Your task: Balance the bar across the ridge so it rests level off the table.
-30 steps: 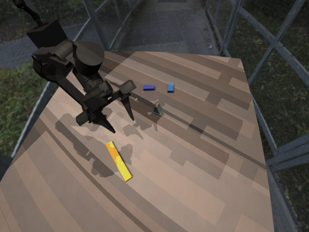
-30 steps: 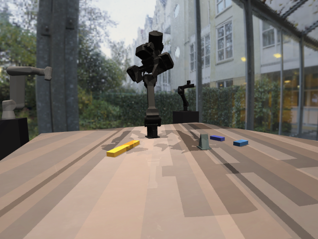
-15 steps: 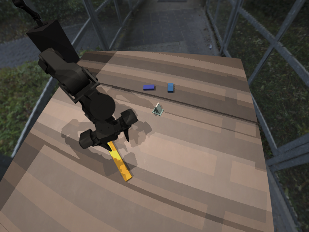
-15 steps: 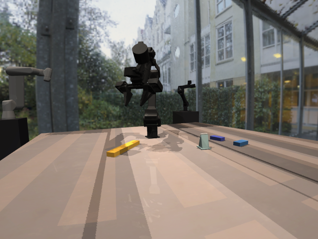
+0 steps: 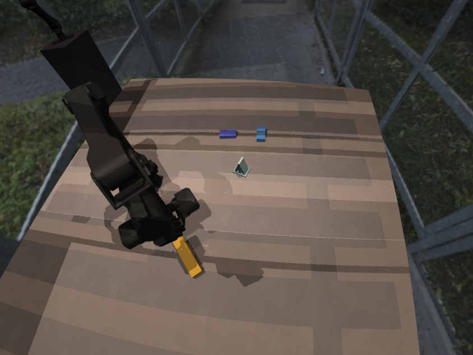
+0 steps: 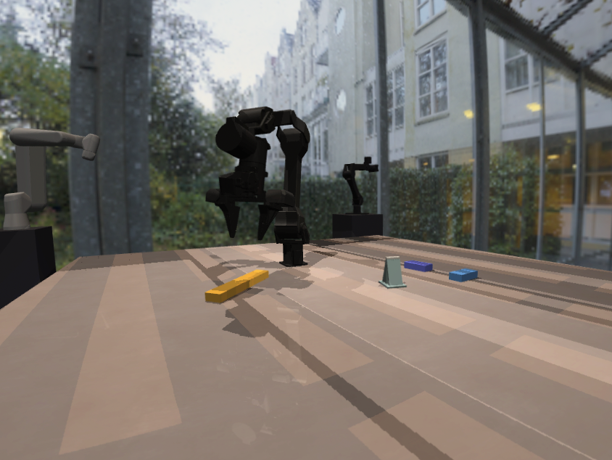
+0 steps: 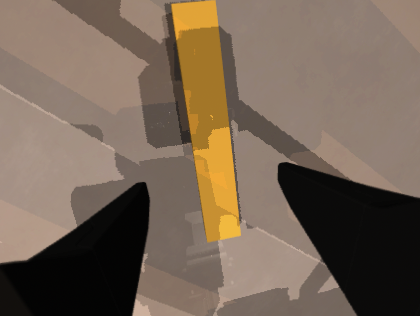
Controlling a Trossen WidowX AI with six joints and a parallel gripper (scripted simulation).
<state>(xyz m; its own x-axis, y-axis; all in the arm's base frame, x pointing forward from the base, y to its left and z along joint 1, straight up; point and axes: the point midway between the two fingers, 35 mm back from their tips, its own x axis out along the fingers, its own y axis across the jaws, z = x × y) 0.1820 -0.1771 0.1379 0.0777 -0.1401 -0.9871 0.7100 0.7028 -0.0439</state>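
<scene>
Now: gripper tip 100 mm above the orange bar and 10 mm to the left of it. Round my gripper tip: light blue block 450 mm to the left, 180 mm ahead, 100 mm below; then dark blue block 440 mm to the left, 100 mm below, 40 mm ahead.
</scene>
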